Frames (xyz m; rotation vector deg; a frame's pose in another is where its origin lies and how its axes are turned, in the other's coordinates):
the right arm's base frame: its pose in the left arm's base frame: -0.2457 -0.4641 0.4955 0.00 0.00 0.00
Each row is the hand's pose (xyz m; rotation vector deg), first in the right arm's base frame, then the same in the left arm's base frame.
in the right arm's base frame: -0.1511 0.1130 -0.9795 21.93 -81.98 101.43
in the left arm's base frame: -0.3968 -0.3511 -0.4840 21.93 -81.98 101.43
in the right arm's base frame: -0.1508 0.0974 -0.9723 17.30 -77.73 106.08
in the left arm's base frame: -0.3965 -0.3667 -0.4768 17.30 -77.73 106.08
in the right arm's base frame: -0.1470 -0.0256 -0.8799 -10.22 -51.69 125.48
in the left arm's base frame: -0.3927 -0.4897 -0.3844 -10.22 -51.69 125.48
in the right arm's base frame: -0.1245 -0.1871 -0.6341 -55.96 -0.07 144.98
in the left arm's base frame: -0.3702 -0.6512 -0.1386 -55.96 -0.07 144.98
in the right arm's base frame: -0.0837 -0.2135 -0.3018 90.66 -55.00 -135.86
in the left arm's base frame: -0.3294 -0.6776 0.1937 90.66 -55.00 -135.86
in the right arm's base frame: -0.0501 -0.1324 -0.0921 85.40 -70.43 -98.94
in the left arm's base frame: -0.2958 -0.5965 0.4034 85.40 -70.43 -98.94
